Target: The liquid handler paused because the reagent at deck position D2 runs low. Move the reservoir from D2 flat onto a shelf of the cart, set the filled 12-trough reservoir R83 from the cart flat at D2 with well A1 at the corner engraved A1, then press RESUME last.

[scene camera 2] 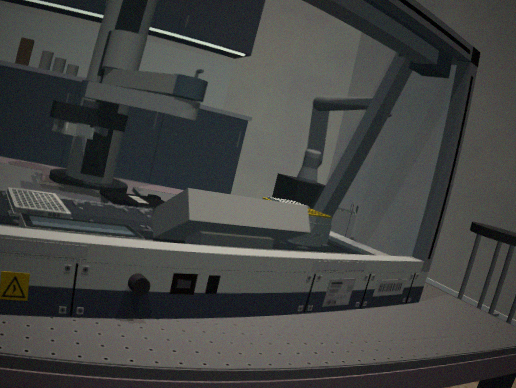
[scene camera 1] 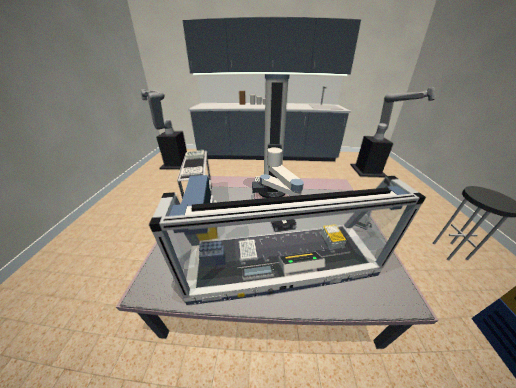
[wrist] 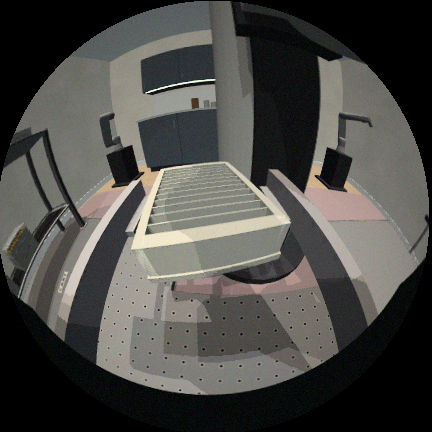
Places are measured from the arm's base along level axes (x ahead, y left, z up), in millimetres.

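Pixels of known places: gripper, between the fingertips: point(scene camera 2: 75, 123) point(wrist: 204, 182).
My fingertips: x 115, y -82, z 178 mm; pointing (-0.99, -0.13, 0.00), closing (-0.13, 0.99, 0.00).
Observation:
For each thing: its top centre in the pictures, then the offset to it from my fingertips. Level surfaces: height alone.
- cream 12-trough reservoir, centre of its top: point(wrist: 198, 178) point(scene camera 2: 74, 122) 3 mm up, 0 mm ahead, 4 mm right
- perforated table, height of its surface: 165 mm down
- cart, centre of its top: point(scene camera 1: 194, 163) 191 mm up, 129 mm ahead, 473 mm right
My gripper point(wrist: 204, 182) point(scene camera 2: 75, 129) is shut on a cream 12-trough reservoir point(wrist: 210, 240). The wrist view shows it level between the fingers, above the perforated table point(wrist: 220, 367); no coloured liquid shows in its troughs. Its label and well A1 cannot be read, so I cannot tell which reservoir it is. The gripper is behind the liquid handler point(scene camera 1: 280, 287) point(scene camera 2: 250, 270), near the arm's column. The cart point(scene camera 1: 195, 163) point(wrist: 22, 146) stands to the left in scene camera 1 and the wrist view. The engravings at D2 and the RESUME button cannot be made out.
A white well plate point(scene camera 1: 247, 249) point(scene camera 2: 39, 200), a blue rack point(scene camera 1: 211, 251) and a yellow tip box point(scene camera 1: 334, 236) stand on the deck. A white device point(scene camera 1: 303, 263) with green lights is at the front. A grey box point(wrist: 21, 245) with yellow marks shows by the cart.

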